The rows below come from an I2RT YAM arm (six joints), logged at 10 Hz.
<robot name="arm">
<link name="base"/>
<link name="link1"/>
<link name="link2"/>
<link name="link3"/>
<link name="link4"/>
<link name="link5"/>
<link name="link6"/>
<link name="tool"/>
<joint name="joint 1" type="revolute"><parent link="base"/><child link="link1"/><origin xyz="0 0 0.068" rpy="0 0 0"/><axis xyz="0 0 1"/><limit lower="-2.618" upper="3.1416"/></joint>
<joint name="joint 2" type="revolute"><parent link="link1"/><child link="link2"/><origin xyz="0.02 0.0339 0.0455" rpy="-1.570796 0 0"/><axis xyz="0 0 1"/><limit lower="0" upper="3.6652"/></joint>
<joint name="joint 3" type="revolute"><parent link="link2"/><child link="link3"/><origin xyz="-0.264 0 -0.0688" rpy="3.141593 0 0"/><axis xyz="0 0 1"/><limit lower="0" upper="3.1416"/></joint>
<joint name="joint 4" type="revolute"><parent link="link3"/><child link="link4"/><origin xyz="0.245 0.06 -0.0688" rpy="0 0 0"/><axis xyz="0 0 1"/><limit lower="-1.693" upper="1.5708"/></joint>
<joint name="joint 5" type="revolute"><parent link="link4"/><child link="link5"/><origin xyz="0.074 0.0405 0.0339" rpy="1.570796 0 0"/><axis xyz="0 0 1"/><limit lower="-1.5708" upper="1.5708"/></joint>
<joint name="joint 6" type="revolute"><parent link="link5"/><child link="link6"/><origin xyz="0.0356 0 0.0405" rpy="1.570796 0 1.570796"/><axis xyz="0 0 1"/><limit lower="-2.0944" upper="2.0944"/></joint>
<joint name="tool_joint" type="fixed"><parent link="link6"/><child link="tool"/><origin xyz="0 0 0" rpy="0 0 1.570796"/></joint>
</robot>
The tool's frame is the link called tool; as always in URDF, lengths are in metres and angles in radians.
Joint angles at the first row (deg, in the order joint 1, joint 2, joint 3, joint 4, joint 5, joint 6):
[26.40, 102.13, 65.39, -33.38, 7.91, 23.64]
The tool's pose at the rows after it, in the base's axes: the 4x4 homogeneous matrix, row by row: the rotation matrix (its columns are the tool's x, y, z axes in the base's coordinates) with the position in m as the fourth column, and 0 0 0 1 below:
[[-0.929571 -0.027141 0.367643 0.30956], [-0.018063 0.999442 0.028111 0.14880], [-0.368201 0.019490 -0.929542 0.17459], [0 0 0 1]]
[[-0.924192 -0.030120 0.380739 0.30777], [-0.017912 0.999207 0.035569 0.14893], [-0.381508 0.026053 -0.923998 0.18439], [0 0 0 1]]
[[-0.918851 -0.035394 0.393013 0.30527], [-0.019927 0.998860 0.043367 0.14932], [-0.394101 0.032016 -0.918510 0.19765], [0 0 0 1]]
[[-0.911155 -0.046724 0.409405 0.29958], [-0.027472 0.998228 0.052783 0.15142], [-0.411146 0.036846 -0.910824 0.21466], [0 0 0 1]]
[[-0.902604 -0.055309 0.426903 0.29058], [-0.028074 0.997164 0.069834 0.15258], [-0.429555 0.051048 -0.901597 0.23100], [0 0 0 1]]
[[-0.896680 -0.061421 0.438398 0.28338], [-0.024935 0.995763 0.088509 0.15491], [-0.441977 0.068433 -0.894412 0.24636], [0 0 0 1]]
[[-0.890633 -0.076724 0.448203 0.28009], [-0.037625 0.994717 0.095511 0.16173], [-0.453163 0.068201 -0.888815 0.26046], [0 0 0 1]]
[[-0.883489 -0.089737 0.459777 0.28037], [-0.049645 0.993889 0.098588 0.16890], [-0.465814 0.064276 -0.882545 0.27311], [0 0 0 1]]
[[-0.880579 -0.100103 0.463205 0.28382], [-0.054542 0.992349 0.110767 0.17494], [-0.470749 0.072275 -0.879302 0.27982], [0 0 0 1]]
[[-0.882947 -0.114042 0.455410 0.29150], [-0.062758 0.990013 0.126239 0.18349], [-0.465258 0.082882 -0.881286 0.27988], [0 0 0 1]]
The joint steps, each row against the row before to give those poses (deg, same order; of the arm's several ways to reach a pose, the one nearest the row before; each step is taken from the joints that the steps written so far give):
[0.10, -0.74, 0.08, -0.52, 0.07, 0.09]
[0.15, -1.38, 0.56, -1.04, 0.01, 0.00]
[0.25, -1.66, 1.10, -1.89, 0.01, -0.04]
[0.79, -2.24, 1.27, -2.44, 0.25, 0.09]
[0.90, -2.81, 0.50, -1.97, -0.03, 0.52]
[0.95, -2.02, 1.24, -2.20, -0.22, 0.82]
[1.40, -0.42, 2.67, -2.51, 0.54, 0.37]
[1.13, 0.50, 3.26, -2.16, 0.70, 0.14]
[0.53, 1.11, 2.59, -0.98, -0.25, 0.08]
[0.43, 2.41, 2.59, -0.20, -0.80, -0.04]

